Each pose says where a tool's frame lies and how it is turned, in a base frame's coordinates. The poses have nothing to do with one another.
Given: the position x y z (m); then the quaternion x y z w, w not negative.
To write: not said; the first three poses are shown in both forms.
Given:
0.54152, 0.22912, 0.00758, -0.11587, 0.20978, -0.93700, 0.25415
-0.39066, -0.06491, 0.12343, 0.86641, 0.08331, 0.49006, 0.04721
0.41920, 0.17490, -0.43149, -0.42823, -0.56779, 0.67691, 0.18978
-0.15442, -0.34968, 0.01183, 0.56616, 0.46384, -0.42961, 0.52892
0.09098, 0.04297, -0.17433, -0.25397, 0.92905, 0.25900, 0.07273
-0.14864, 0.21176, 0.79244, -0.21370, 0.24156, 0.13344, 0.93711
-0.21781, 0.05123, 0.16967, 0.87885, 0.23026, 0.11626, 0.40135
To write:
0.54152, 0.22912, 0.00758, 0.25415, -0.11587, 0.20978, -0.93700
-0.39066, -0.06491, 0.12343, 0.04721, 0.86641, 0.08331, 0.49006
0.41920, 0.17490, -0.43149, 0.18978, -0.42823, -0.56779, 0.67691
-0.15442, -0.34968, 0.01183, 0.52892, 0.56616, 0.46384, -0.42961
0.09098, 0.04297, -0.17433, 0.07273, -0.25397, 0.92905, 0.25900
-0.14864, 0.21176, 0.79244, 0.93711, -0.21370, 0.24156, 0.13344
-0.21781, 0.05123, 0.16967, 0.40135, 0.87885, 0.23026, 0.11626

